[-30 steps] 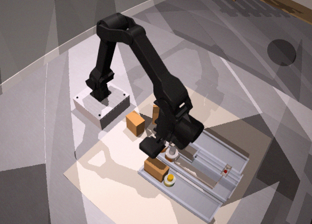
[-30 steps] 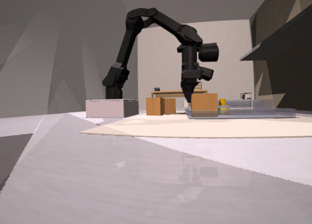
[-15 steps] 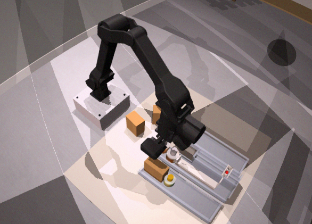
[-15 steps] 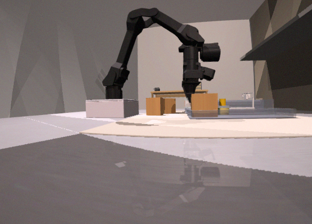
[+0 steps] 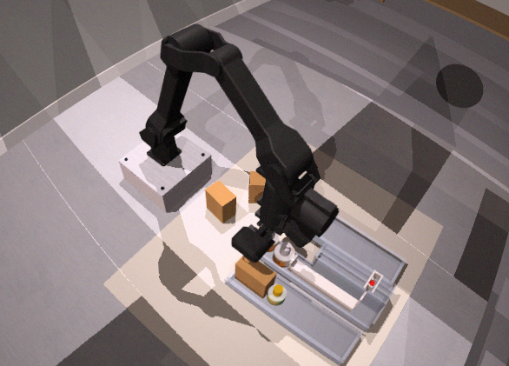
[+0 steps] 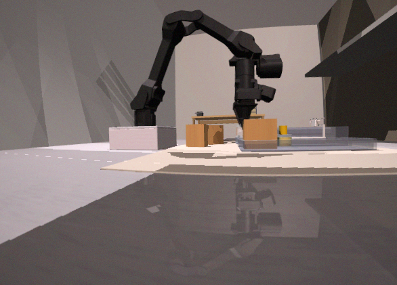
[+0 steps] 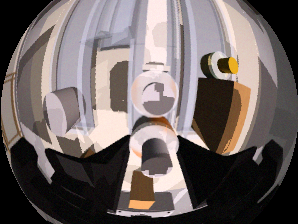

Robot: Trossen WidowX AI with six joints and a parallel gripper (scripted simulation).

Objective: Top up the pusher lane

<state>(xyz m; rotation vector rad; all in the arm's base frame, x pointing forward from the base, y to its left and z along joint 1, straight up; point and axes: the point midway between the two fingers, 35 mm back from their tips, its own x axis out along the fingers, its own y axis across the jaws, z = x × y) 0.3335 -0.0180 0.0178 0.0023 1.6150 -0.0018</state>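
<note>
Now: the brown box 80 mm to the right of my gripper tip, 30 mm ahead of it and 10 mm below it. Round my gripper tip: grey cylinder 130 mm to the left, 20 mm below, 20 mm ahead; red marker 230 mm ahead, 40 mm to the left, 20 mm above; white pusher bar 150 mm ahead, 30 mm to the left.
</note>
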